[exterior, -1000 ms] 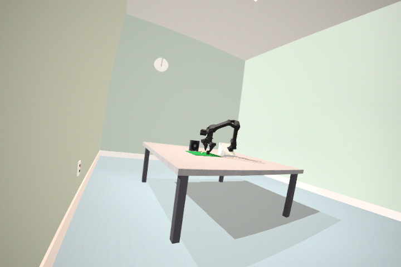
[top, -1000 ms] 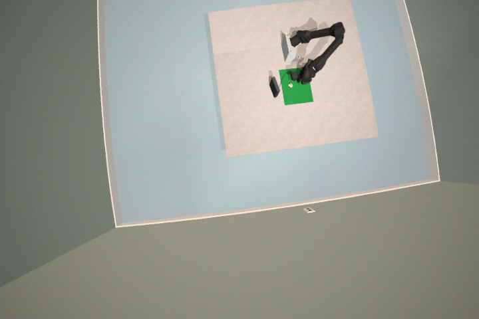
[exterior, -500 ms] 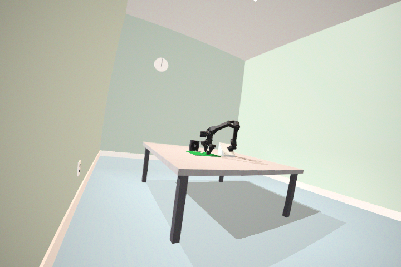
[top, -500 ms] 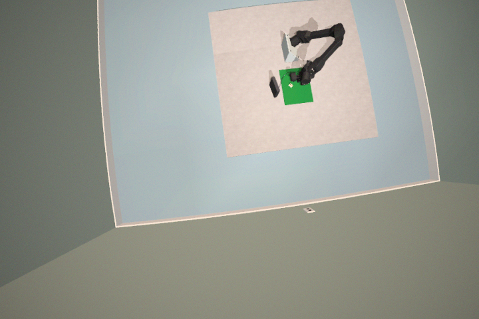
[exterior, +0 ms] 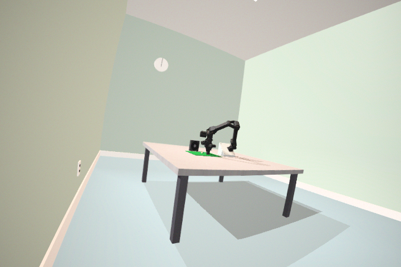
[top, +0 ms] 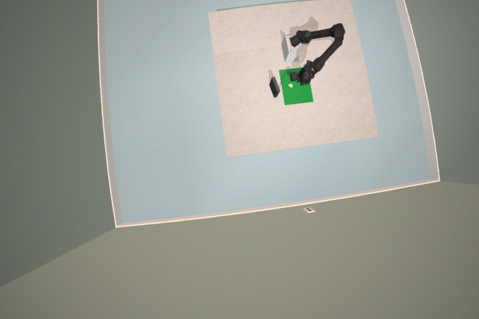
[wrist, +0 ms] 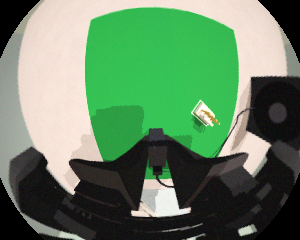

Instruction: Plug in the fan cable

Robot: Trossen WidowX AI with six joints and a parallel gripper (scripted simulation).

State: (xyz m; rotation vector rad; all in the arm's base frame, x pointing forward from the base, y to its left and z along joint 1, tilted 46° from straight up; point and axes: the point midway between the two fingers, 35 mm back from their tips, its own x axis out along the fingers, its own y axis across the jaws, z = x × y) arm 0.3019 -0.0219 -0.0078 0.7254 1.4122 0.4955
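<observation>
My gripper tip is now 30 mm short of the green board, 30 mm above it and 20 mm to the left of it. The rest, counted from my gripper tip: dark plug 10 mm behind, 10 mm above; black fan 210 mm to the right, 40 mm above, 20 mm ahead; pale fan header 70 mm to the right, 20 mm below, 20 mm ahead.
</observation>
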